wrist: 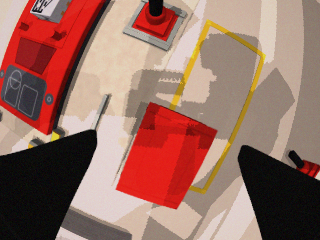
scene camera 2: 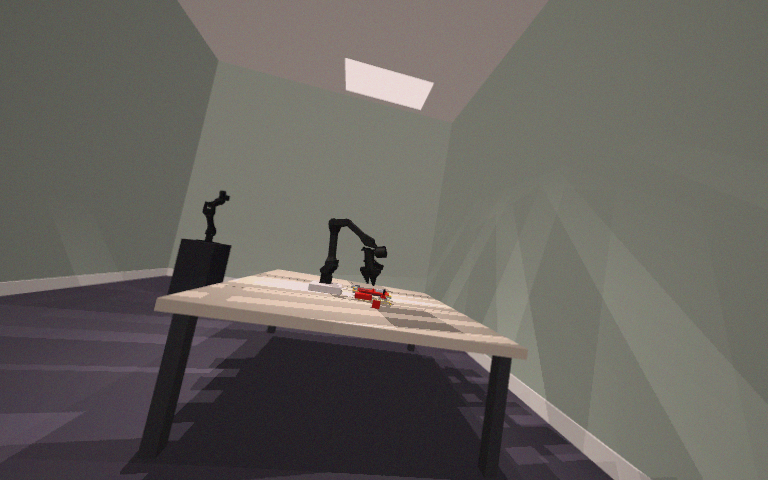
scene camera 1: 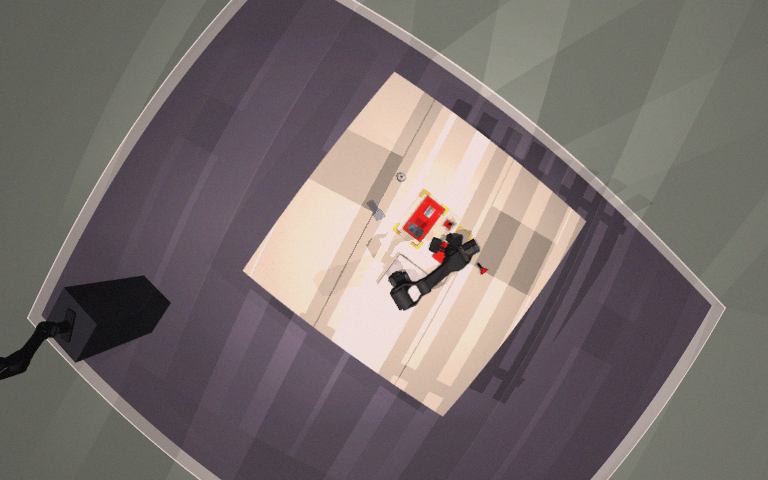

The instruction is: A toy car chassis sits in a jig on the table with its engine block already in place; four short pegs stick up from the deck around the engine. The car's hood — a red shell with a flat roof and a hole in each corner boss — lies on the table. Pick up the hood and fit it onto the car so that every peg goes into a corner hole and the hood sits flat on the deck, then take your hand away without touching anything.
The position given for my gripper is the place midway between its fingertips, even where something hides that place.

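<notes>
I am holding nothing with my gripper [wrist: 171, 146], which is open. There is a red hood [wrist: 168, 151] that I can see too.
</notes>
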